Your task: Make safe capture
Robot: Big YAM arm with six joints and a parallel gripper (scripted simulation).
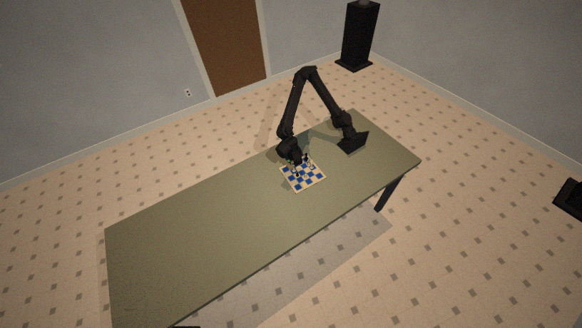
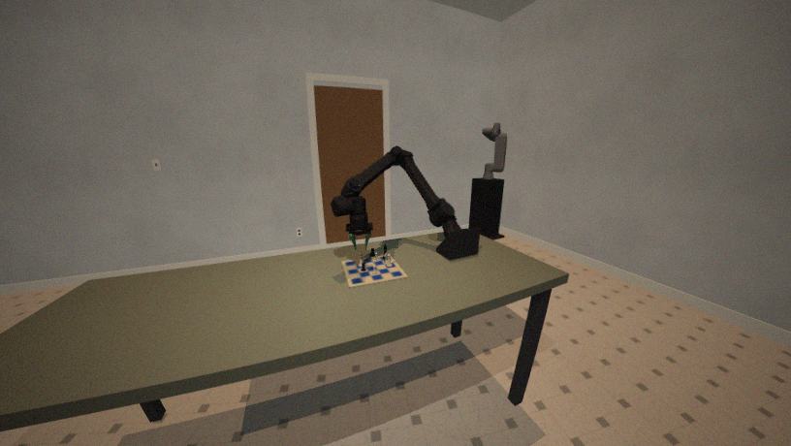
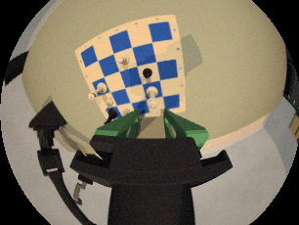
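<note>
Now: the white chess piece 50 mm below my hand. Round my hand: blue-and-cream chessboard 80 mm below, 50 mm to the left, 30 mm behind.
</note>
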